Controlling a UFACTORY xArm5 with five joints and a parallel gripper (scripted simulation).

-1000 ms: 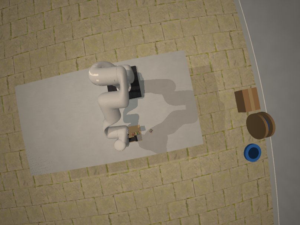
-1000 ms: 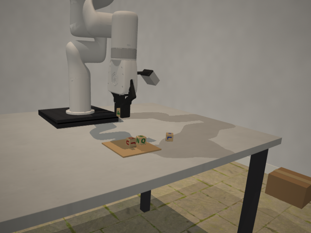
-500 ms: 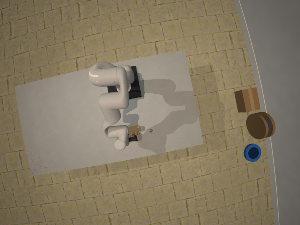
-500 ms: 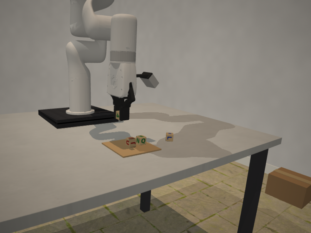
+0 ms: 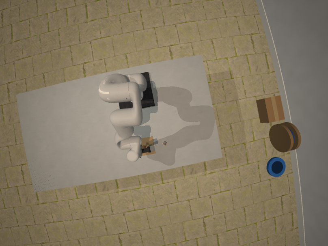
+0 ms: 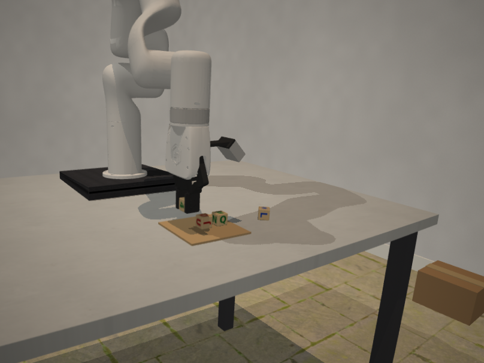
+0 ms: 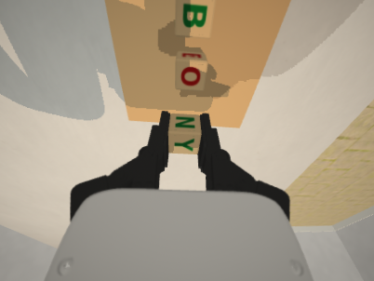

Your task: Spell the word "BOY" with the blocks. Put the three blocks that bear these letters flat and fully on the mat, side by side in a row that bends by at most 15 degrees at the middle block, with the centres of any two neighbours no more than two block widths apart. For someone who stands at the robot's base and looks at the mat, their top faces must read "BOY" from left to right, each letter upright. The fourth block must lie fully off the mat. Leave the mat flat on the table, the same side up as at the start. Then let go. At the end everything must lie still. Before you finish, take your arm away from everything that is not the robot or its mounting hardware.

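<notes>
Now: hand 6 cm above the tan mat and 4 cm to the right of it.
</notes>
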